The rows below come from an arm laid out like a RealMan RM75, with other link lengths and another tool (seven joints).
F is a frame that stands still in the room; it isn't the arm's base.
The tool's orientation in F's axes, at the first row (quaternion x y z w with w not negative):
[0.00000 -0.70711 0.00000 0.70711]
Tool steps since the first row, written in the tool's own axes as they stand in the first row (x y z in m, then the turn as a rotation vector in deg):
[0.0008 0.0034 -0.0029 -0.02 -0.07 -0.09]
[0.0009 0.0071 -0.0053 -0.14 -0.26 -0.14]
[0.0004 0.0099 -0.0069 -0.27 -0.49 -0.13]
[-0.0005 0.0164 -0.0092 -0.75 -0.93 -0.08]
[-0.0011 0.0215 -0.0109 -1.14 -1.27 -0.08]
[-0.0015 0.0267 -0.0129 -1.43 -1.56 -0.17]
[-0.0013 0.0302 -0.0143 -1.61 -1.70 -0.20]
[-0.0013 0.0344 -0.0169 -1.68 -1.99 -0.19]
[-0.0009 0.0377 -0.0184 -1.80 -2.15 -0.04]
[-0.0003 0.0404 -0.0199 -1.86 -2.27 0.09]
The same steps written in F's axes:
[0.0029 0.0034 0.0008 0.09 -0.07 -0.02]
[0.0053 0.0071 0.0009 0.14 -0.26 -0.14]
[0.0069 0.0099 0.0004 0.13 -0.49 -0.27]
[0.0092 0.0164 -0.0005 0.08 -0.93 -0.75]
[0.0109 0.0215 -0.0011 0.08 -1.27 -1.14]
[0.0129 0.0267 -0.0015 0.17 -1.56 -1.43]
[0.0143 0.0302 -0.0013 0.20 -1.70 -1.61]
[0.0169 0.0344 -0.0013 0.19 -1.99 -1.68]
[0.0184 0.0377 -0.0009 0.04 -2.15 -1.80]
[0.0199 0.0404 -0.0003 -0.09 -2.27 -1.86]

